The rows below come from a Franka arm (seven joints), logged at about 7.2 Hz.
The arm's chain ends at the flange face. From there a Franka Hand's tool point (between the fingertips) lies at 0.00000 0.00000 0.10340 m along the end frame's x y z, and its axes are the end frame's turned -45 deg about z.
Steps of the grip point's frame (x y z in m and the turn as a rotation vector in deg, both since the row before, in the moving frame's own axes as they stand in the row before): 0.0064 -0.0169 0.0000 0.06 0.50 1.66; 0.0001 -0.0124 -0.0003 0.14 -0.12 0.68; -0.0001 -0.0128 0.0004 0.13 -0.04 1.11; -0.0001 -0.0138 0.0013 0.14 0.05 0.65
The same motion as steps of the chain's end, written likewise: -0.0080 -0.0158 0.0000 0.40 0.31 1.66; -0.0084 -0.0088 -0.0003 0.01 -0.18 0.68; -0.0089 -0.0089 0.0004 0.06 -0.12 1.11; -0.0097 -0.0094 0.0013 0.13 -0.06 0.65
